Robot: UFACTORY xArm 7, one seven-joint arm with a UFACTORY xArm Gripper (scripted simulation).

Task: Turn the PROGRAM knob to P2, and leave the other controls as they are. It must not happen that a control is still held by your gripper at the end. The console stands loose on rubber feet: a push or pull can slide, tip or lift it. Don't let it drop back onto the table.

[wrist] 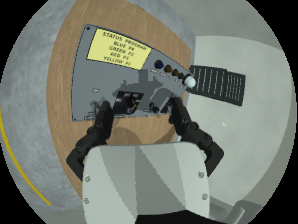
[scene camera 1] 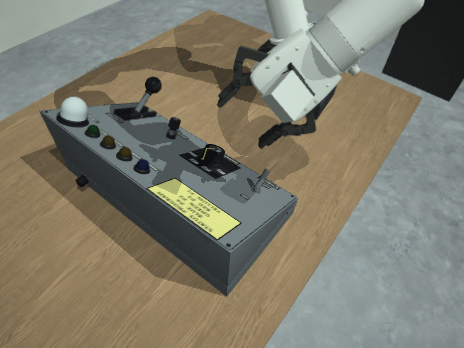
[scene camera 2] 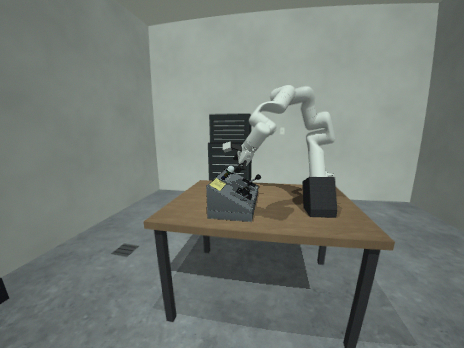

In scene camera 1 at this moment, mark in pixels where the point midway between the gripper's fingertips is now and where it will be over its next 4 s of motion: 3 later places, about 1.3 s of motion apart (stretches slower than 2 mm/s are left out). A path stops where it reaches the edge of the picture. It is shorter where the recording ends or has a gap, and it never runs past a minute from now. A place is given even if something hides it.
My gripper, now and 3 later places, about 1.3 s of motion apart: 240, 124; 232, 118; 234, 115; 242, 112
